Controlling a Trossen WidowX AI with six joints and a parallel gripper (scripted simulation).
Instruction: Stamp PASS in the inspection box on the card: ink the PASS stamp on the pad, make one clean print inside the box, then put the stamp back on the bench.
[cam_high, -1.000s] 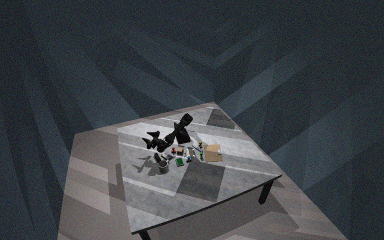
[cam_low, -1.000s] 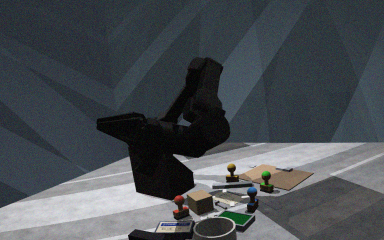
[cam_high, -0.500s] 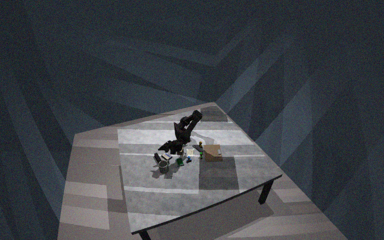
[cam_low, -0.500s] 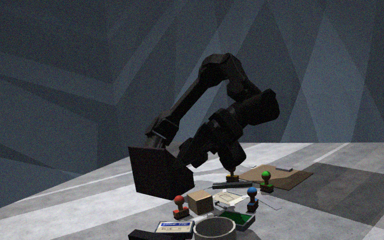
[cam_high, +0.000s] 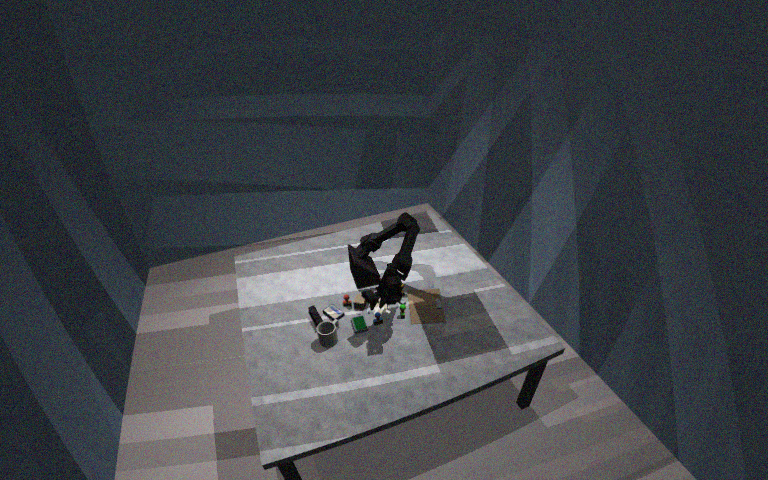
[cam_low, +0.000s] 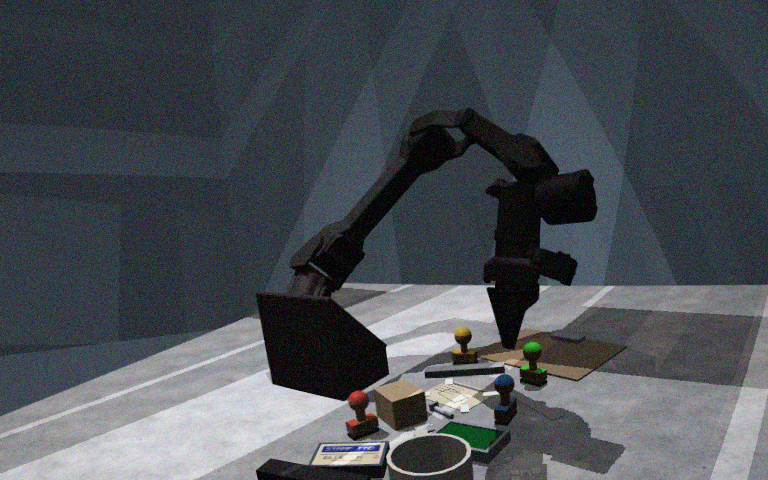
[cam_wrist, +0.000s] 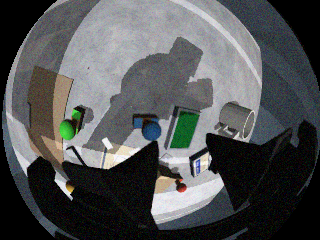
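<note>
The green-knobbed stamp is 14 cm to the left of my gripper tip and 9 cm below it. Also, from my gripper tip: green ink pad 10 cm below, 7 cm to the right, 4 cm behind; card 11 cm below, 11 cm behind, 8 cm to the left; blue-knobbed stamp 9 cm below, 1 cm to the left, 1 cm behind.
</note>
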